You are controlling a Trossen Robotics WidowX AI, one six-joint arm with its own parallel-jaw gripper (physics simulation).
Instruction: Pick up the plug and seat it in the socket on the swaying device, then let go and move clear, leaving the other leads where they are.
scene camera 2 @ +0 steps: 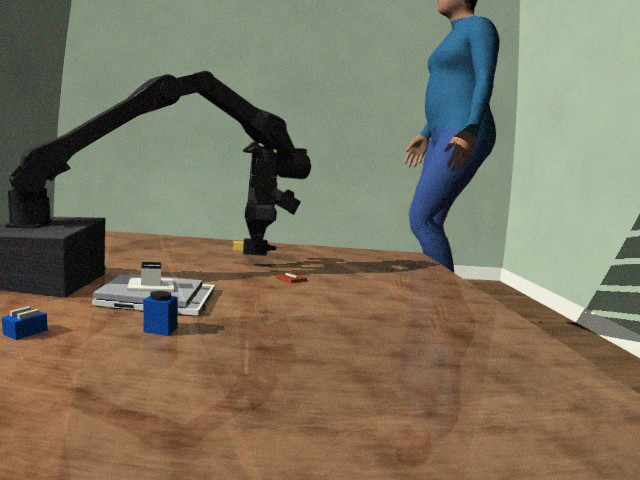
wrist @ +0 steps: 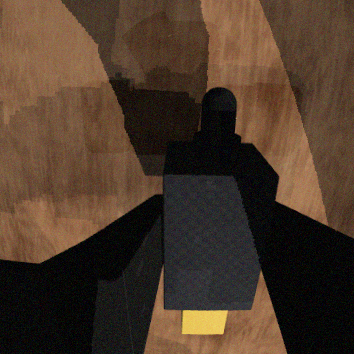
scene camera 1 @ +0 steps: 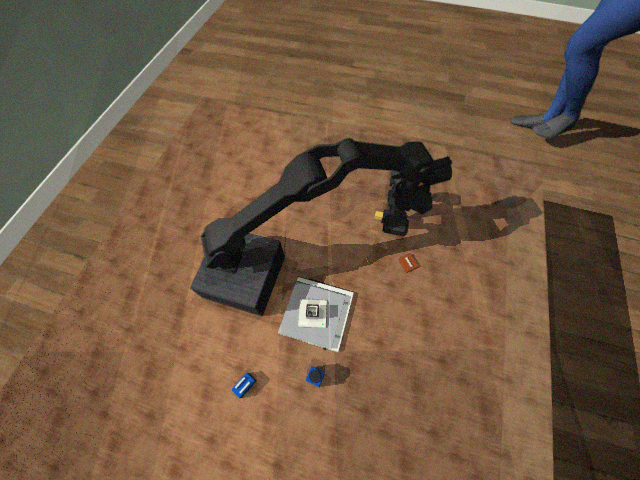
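Observation:
The plug is a dark block with a yellow front end and a rounded black stub behind. My gripper is shut on it, with a finger against each side in the wrist view. The plug is a little above the table, apart from its shadow in scene camera 2. The device is a grey plate over a white base, nearer the arm's base. The socket, a small upright box open at the top, stands on the cream pad. The device does not show in the wrist view.
An orange block lies close to the gripper. A blue block with two white strips and a blue block with a round black top stand beyond the device. A person stands past the table.

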